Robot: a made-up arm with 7 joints. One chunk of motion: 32 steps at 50 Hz.
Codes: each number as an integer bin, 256 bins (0 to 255) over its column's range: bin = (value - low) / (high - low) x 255, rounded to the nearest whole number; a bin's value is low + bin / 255 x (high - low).
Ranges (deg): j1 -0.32..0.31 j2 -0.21..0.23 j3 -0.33..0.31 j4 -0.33..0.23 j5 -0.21..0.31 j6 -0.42..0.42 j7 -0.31..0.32
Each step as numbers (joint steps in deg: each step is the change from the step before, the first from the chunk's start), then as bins.
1 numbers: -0.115 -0.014 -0.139 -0.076 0.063 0.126 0.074
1 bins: 83 114 76 116 134 166 155
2 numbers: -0.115 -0.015 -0.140 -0.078 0.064 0.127 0.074
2 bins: 83 113 76 115 134 166 155
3 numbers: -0.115 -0.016 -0.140 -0.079 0.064 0.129 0.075
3 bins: 83 112 76 114 134 167 156
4 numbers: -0.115 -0.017 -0.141 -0.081 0.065 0.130 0.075
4 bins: 83 112 75 113 135 167 156
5 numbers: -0.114 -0.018 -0.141 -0.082 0.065 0.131 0.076
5 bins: 83 111 75 113 135 167 156
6 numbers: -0.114 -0.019 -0.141 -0.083 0.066 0.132 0.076
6 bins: 83 111 75 112 135 168 156
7 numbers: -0.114 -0.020 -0.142 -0.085 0.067 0.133 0.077
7 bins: 83 110 75 112 136 168 157
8 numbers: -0.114 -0.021 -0.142 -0.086 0.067 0.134 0.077
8 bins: 83 110 75 111 136 168 157
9 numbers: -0.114 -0.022 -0.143 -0.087 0.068 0.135 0.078
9 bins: 83 109 75 111 136 168 157
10 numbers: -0.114 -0.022 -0.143 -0.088 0.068 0.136 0.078
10 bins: 83 109 75 110 136 169 157
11 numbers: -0.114 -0.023 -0.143 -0.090 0.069 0.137 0.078
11 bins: 83 108 75 109 137 169 157
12 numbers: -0.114 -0.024 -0.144 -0.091 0.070 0.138 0.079
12 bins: 83 108 74 109 137 169 157
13 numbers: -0.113 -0.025 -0.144 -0.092 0.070 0.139 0.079
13 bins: 84 107 74 108 137 170 157
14 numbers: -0.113 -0.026 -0.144 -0.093 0.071 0.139 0.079
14 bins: 84 107 74 108 138 170 157
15 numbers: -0.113 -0.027 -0.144 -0.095 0.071 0.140 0.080
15 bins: 84 106 74 107 138 170 158
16 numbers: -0.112 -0.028 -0.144 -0.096 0.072 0.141 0.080
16 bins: 84 105 74 107 138 170 158
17 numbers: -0.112 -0.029 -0.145 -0.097 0.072 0.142 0.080
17 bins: 84 105 74 106 138 171 158
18 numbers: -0.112 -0.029 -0.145 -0.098 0.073 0.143 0.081
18 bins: 84 105 74 106 139 171 158
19 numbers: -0.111 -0.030 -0.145 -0.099 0.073 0.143 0.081
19 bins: 85 104 74 105 139 171 158
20 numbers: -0.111 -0.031 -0.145 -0.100 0.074 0.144 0.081
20 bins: 85 104 74 105 139 171 158
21 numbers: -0.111 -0.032 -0.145 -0.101 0.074 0.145 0.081
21 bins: 85 103 74 104 139 172 158
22 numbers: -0.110 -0.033 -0.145 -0.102 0.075 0.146 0.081
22 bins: 85 103 74 104 140 172 158
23 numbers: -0.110 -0.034 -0.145 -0.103 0.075 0.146 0.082
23 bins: 85 102 74 103 140 172 159
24 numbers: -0.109 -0.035 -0.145 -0.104 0.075 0.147 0.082
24 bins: 85 101 74 103 140 172 159
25 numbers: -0.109 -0.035 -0.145 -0.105 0.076 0.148 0.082
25 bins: 85 101 74 102 140 172 159
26 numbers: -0.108 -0.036 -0.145 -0.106 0.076 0.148 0.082
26 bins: 86 101 74 102 140 172 159
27 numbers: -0.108 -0.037 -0.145 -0.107 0.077 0.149 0.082
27 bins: 86 100 74 102 141 173 159
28 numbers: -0.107 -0.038 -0.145 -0.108 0.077 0.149 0.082
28 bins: 86 100 74 101 141 173 159
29 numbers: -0.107 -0.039 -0.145 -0.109 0.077 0.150 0.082
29 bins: 86 99 74 101 141 173 159
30 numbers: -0.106 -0.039 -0.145 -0.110 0.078 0.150 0.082
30 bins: 87 99 74 100 141 173 159
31 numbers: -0.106 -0.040 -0.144 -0.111 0.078 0.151 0.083
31 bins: 87 99 74 100 141 173 159
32 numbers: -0.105 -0.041 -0.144 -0.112 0.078 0.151 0.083
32 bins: 87 98 74 99 141 173 159
